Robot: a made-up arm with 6 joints. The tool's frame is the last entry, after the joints.
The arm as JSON. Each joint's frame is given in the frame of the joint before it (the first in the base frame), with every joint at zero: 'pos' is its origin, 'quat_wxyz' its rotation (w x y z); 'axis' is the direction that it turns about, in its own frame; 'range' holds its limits. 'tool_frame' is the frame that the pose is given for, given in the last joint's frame.
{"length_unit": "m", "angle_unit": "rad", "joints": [
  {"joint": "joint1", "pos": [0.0, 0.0, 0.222], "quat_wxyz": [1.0, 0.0, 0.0, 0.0], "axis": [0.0, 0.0, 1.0], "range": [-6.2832, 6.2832]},
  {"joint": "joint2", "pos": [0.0, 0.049, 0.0], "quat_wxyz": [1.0, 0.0, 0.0, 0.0], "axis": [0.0, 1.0, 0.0], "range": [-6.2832, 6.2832]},
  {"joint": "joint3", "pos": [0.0, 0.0, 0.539], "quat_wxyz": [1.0, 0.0, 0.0, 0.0], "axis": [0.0, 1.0, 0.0], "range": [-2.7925, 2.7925]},
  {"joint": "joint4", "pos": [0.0, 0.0, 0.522], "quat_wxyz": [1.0, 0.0, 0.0, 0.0], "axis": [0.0, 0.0, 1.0], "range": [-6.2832, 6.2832]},
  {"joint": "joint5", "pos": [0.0, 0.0, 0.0], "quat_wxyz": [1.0, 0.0, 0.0, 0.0], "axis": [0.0, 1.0, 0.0], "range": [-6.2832, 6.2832]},
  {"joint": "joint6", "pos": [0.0, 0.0, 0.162], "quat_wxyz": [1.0, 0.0, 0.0, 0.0], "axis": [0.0, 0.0, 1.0], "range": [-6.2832, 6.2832]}
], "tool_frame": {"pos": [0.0, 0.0, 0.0], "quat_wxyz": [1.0, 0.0, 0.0, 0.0]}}
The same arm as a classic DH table. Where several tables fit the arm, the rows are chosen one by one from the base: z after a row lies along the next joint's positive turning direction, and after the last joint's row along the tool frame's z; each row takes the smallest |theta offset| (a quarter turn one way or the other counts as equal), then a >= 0, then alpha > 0; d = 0 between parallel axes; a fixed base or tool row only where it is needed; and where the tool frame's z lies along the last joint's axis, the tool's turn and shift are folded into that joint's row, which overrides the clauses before.
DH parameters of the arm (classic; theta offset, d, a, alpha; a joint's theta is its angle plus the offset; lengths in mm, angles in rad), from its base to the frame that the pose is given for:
joint1: 0.0000 222.0 0.0 -1.5708
joint2: -1.5708 0.0 539.0 0.0000
joint3: 1.5708 49.0 0.0 1.5708
joint4: 0.0000 522.0 0.0 -1.5708
joint5: 0.0000 0.0 0.0 1.5708
joint6: 0.0000 162.0 0.0 0.0000
Joint limits (rad, base to tool): -6.2832..6.2832 -6.2832..6.2832 -2.7925..2.7925 -6.2832..6.2832 -6.2832..6.2832 -6.2832..6.2832

